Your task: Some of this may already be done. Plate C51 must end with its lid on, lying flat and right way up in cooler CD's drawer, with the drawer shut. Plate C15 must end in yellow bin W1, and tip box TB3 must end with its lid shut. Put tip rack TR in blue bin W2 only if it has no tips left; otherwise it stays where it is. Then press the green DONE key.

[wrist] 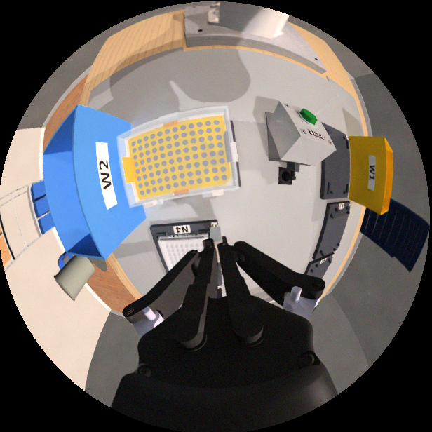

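Note:
My gripper [216, 234] is shut and empty, above the table beside a white gridded plate [179, 250], which lies in nest N4 [160, 230] and is partly hidden by a finger. A yellow grid with round grey spots [180, 157] lies inside clear walls with orange and white tabs, beside blue bin W2 [90, 200]; I cannot read whether it is TR or TB3, nor tell whether its spots are tips or holes. Yellow bin W1 [361, 172] stands at the right; its inside is mostly hidden. The green DONE key [308, 116] is on a grey box [296, 141]. Cooler CD's drawer does not show.
A small black block [285, 176] sits in front of the key's box. Dark nests [335, 175] [330, 230] line the right side. The robot's grey base plate [240, 37] is at the top. A dark blue slatted thing [397, 232] and a grey-beige cylinder [74, 277] are beyond the table.

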